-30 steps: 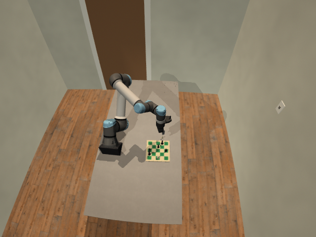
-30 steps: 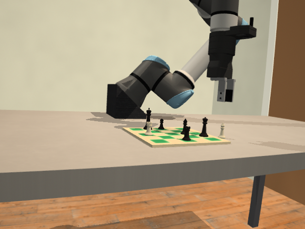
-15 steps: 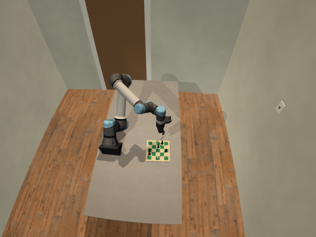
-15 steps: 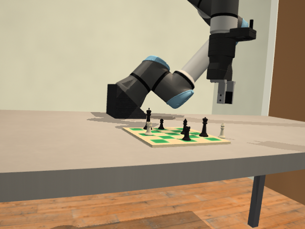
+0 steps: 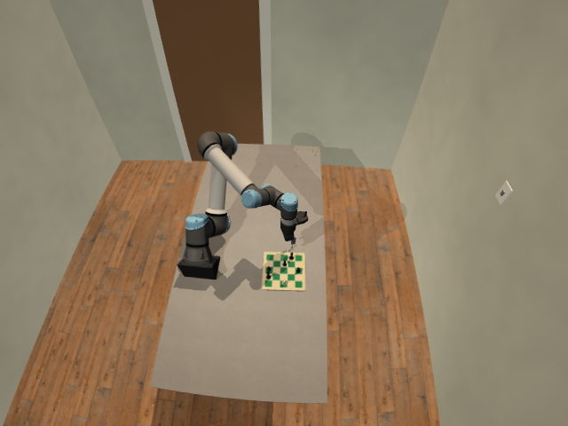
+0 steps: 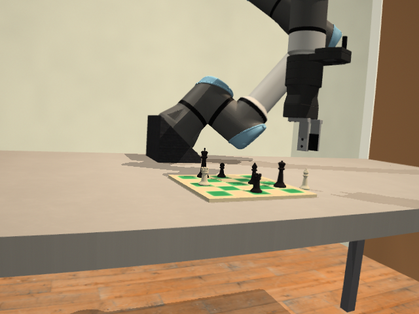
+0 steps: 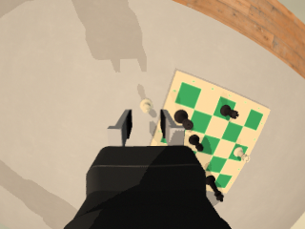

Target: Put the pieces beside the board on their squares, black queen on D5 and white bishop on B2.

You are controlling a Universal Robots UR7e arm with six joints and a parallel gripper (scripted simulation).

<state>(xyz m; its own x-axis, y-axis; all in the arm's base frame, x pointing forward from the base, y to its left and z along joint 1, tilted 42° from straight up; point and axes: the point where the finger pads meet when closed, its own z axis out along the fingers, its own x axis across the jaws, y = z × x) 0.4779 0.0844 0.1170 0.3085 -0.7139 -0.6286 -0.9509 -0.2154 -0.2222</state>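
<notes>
Now: the black king 11 cm behind my hand, 18 cm to the right of it and 6 cm below it. From my hand the other things lie so: chessboard: 4 cm behind, 14 cm to the right, 9 cm below; then black queen: 6 cm to the right, 7 cm below; then black pawn: 12 cm behind, 14 cm to the right, 8 cm below.
</notes>
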